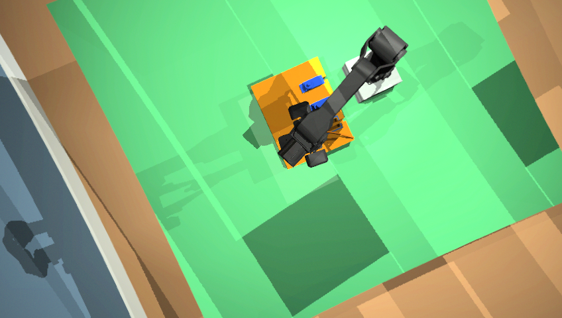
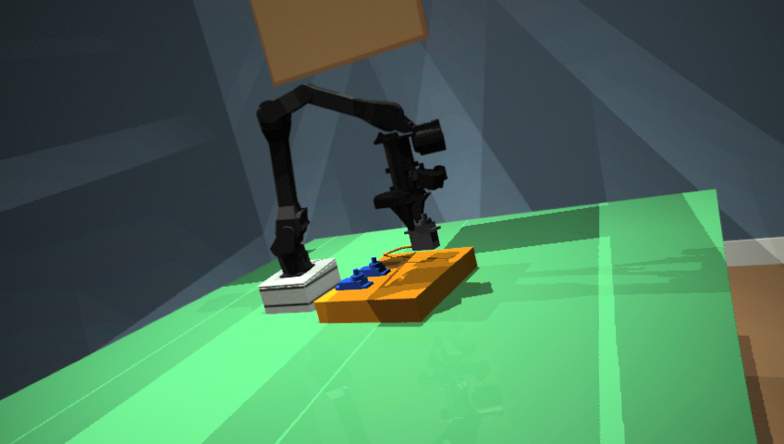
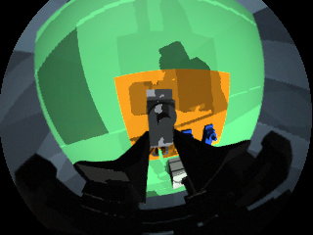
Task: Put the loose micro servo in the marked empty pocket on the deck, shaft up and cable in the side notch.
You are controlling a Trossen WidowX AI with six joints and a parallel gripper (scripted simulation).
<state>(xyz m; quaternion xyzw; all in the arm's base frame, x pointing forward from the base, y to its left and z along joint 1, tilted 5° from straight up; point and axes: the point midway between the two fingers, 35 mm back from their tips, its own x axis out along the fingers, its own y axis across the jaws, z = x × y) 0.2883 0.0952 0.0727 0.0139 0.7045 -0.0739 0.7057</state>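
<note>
Now: the yellow deck 1 cm ahead of my gripper tip, 8 cm to the right of it and 10 cm below it.
</note>
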